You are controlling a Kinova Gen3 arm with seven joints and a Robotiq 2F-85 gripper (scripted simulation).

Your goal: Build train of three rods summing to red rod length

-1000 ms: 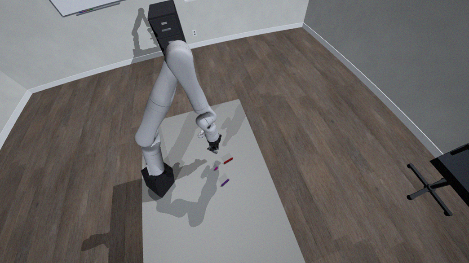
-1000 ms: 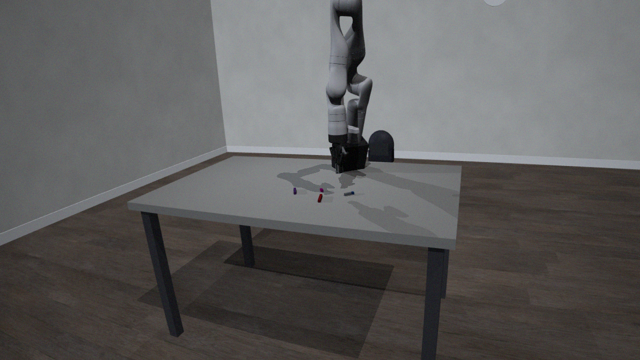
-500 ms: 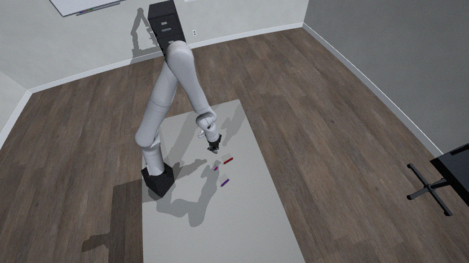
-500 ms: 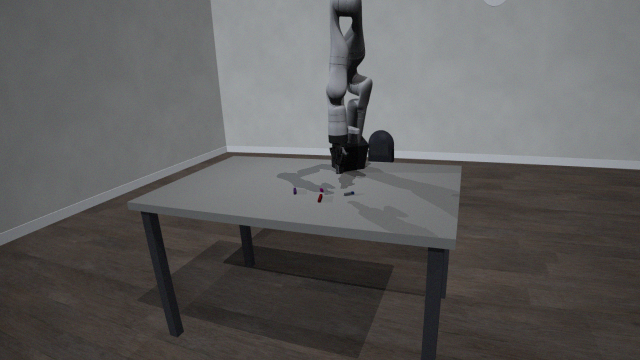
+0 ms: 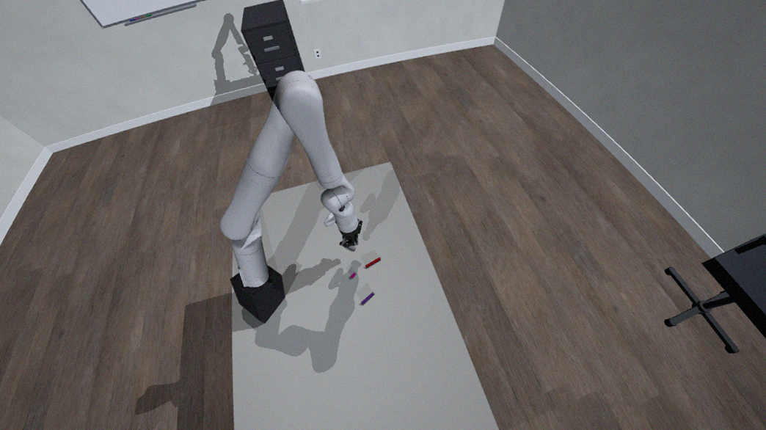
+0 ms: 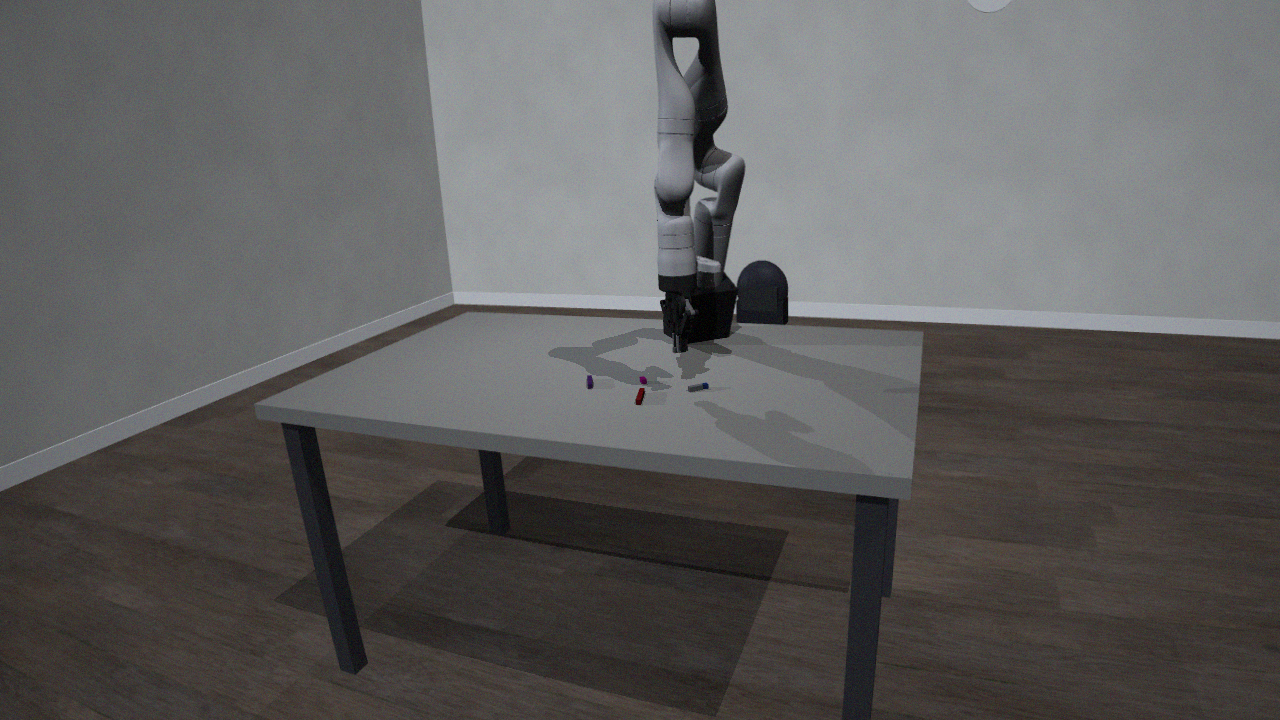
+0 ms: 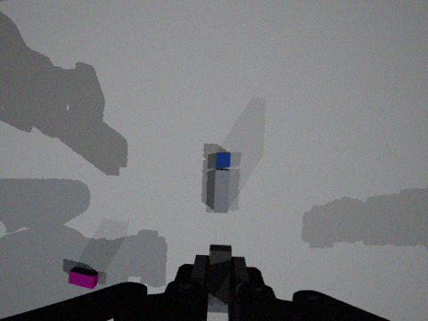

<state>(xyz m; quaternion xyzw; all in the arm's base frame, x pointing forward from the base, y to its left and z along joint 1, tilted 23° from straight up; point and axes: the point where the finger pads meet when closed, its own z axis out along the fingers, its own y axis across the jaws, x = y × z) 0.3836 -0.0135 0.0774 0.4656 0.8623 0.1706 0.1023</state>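
My hand is 10 cm above the blue rod, 4 cm to the right of it and 3 cm past it. From my hand the other things lie so: grey rod: 1 cm below; red rod: 10 cm below, 8 cm to the right, 4 cm ahead; magenta rod: 10 cm below, 9 cm to the right, 6 cm behind.
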